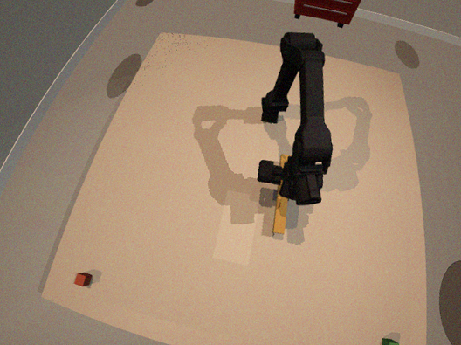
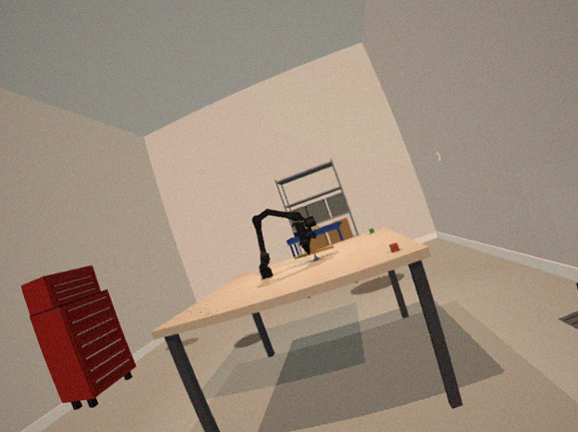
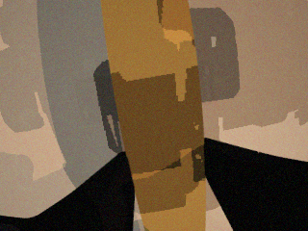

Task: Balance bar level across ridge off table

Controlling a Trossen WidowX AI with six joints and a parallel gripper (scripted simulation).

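My gripper tip is now 30 mm short of the long yellow bar. From my gripper tip the other things lie so: red cube: 450 mm ahead, 570 mm to the right, 30 mm below; then green cube: 450 mm ahead, 430 mm to the left, 30 mm below.
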